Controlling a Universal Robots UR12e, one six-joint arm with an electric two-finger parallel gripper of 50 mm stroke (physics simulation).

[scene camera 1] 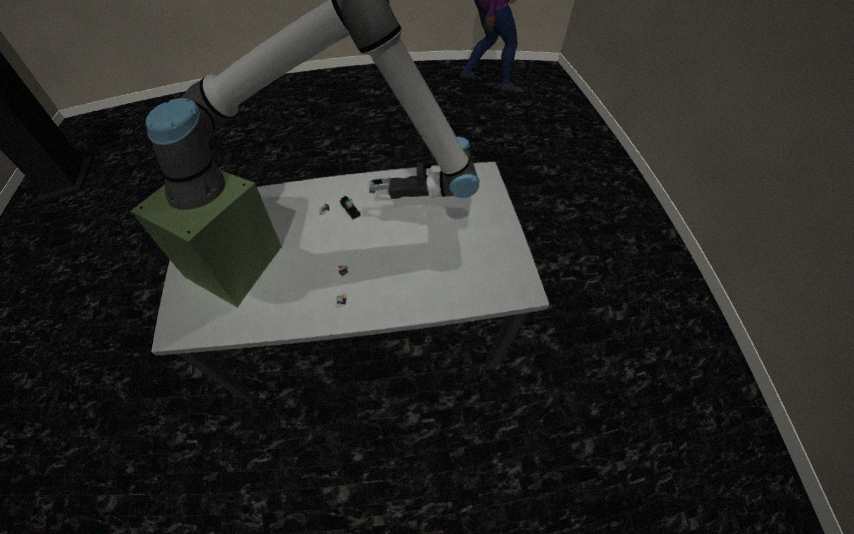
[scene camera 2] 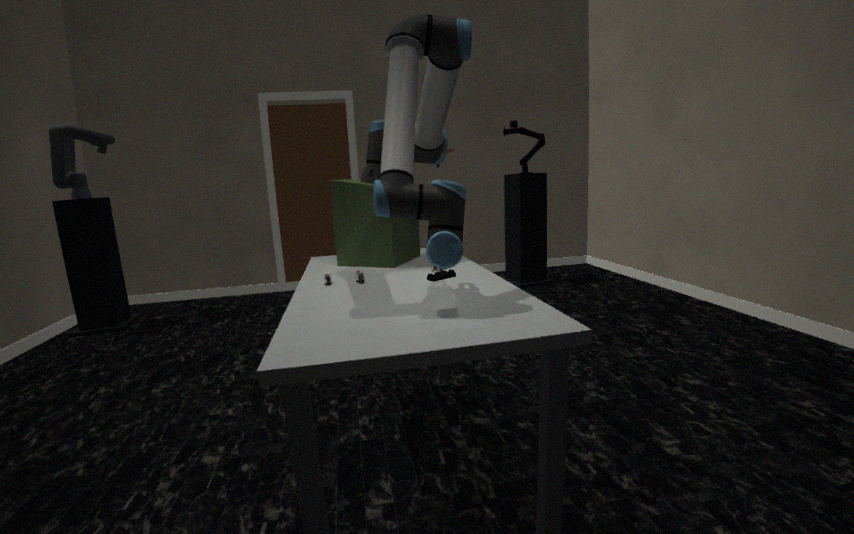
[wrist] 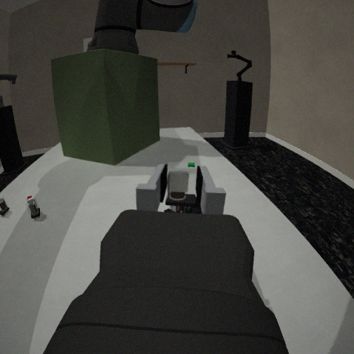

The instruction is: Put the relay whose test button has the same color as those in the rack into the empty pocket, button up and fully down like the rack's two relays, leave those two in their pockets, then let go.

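Observation:
My gripper lies level, pointing toward the robot's base, and is shut on a relay with a green test button. In the wrist view the button is at the top and the dark base and pins point down. It is held above the table, beside the black rack. A green button shows on a relay in the rack in scene camera 1; a second seated relay cannot be made out. Another green-button relay lies on the table past the rack. In scene camera 2 the wrist hides the gripper.
A red-button relay and an orange-button relay stand on the white table. The green base block is at the table's far end.

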